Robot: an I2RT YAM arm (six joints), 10 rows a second.
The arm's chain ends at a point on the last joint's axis. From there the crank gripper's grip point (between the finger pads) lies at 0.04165 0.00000 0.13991 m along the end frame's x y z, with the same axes.
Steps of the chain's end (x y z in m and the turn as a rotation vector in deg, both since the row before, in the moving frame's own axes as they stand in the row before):
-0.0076, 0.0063, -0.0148, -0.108, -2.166, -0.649
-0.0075, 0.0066, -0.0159, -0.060, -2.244, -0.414
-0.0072, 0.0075, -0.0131, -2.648, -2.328, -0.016
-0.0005, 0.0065, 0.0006, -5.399, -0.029, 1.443
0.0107, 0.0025, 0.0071, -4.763, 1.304, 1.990
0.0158, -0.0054, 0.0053, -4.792, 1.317, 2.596
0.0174, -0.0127, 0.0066, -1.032, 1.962, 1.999
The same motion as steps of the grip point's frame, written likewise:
-0.0129, 0.0061, -0.0133, -0.108, -2.166, -0.649
-0.0130, 0.0065, -0.0144, -0.060, -2.244, -0.414
-0.0129, 0.0140, -0.0117, -2.648, -2.328, -0.016
-0.0007, 0.0207, 0.0000, -5.399, -0.029, 1.443
0.0136, 0.0156, 0.0056, -4.763, 1.304, 1.990
0.0187, 0.0082, 0.0037, -4.792, 1.317, 2.596
0.0221, -0.0087, 0.0051, -1.032, 1.962, 1.999

